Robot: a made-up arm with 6 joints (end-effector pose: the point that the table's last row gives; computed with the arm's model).
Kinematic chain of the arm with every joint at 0, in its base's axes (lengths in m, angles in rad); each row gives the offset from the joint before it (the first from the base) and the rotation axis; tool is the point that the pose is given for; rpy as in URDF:
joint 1: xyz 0 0 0.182 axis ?
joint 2: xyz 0 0 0 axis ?
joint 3: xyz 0.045 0 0.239 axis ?
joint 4: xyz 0.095 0 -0.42 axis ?
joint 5: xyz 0 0 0 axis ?
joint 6: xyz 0.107 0 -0.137 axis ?
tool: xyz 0 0 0 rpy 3.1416 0 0
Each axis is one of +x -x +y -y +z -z.
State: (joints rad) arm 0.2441 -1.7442 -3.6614 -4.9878 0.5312 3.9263
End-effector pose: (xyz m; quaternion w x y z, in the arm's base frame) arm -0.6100 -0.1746 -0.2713 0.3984 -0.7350 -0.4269 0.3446
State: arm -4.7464 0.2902 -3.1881 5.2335 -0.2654 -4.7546
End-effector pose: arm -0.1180 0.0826 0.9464 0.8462 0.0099 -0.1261 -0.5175
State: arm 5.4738 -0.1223 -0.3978 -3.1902 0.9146 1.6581
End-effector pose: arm 0.2967 -0.3082 -0.0172 0.5969 0.7031 0.2716 0.2749
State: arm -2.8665 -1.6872 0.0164 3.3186 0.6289 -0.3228
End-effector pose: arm -0.3262 -0.0932 0.3469 0.0223 0.4116 0.0466 -0.9099
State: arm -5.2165 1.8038 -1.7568 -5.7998 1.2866 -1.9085
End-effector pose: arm 0.0557 0.1987 -0.4777 0.3723 -0.2576 -0.7441 0.4913
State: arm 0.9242 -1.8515 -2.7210 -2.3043 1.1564 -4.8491
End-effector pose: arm -0.4516 -0.6997 0.0903 0.2768 0.2754 0.8363 -0.3848
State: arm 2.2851 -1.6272 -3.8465 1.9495 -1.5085 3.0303
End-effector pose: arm 0.3923 -0.2490 -0.0389 0.7607 -0.3707 0.5005 -0.1827
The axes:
joint 1: +z
joint 2: +y
joint 3: +y
joint 4: -z
joint 5: +y
joint 6: -z

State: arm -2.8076 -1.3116 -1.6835 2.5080 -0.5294 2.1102
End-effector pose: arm 0.0763 0.1277 0.7606 0.7380 0.1528 -0.2818 -0.5937
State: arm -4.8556 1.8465 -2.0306 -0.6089 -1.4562 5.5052
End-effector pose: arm -0.0139 0.4981 -0.2105 0.3914 -0.0783 -0.6896 -0.6043
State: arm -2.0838 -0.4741 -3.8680 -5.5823 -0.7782 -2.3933
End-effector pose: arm 0.1798 0.5456 0.3639 0.6129 -0.7866 -0.0499 -0.0558
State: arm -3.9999 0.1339 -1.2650 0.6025 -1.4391 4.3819
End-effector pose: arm -0.2429 0.4111 0.4693 0.1293 -0.1202 -0.3794 -0.9082
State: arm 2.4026 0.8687 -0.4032 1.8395 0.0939 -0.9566
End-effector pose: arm 0.0461 0.0802 -0.2356 0.2209 0.7139 0.6639 -0.0282
